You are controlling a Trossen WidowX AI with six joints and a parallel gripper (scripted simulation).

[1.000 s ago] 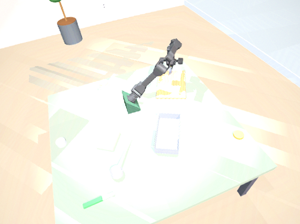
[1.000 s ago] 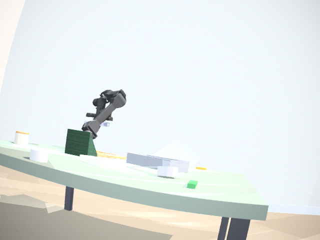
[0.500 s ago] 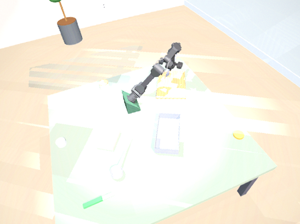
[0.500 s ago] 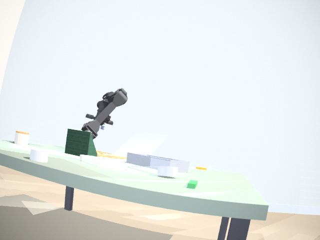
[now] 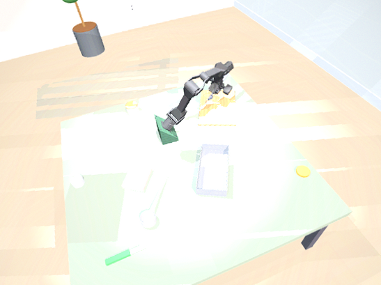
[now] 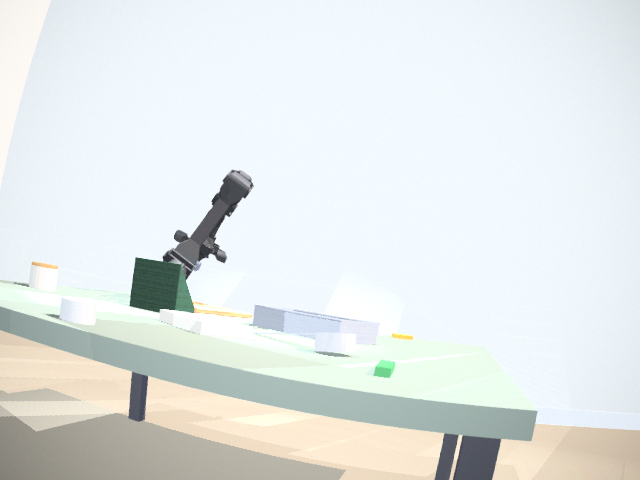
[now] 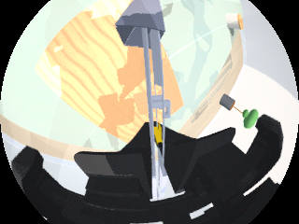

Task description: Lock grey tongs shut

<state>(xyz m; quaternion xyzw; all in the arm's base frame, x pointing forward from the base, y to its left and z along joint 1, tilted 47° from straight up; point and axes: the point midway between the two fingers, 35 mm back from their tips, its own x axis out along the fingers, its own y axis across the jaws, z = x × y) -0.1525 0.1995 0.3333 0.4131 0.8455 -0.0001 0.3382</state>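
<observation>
Right now the wooden board is 2 cm ahead of my gripper tip and 12 cm below it. Also, from my gripper tip: roasting tin: 52 cm ahead, 20 cm to the right, 10 cm below; then yellow disc: 68 cm ahead, 25 cm to the left, 12 cm below; then pale flat block: 42 cm ahead, 60 cm to the right, 11 cm below.
</observation>
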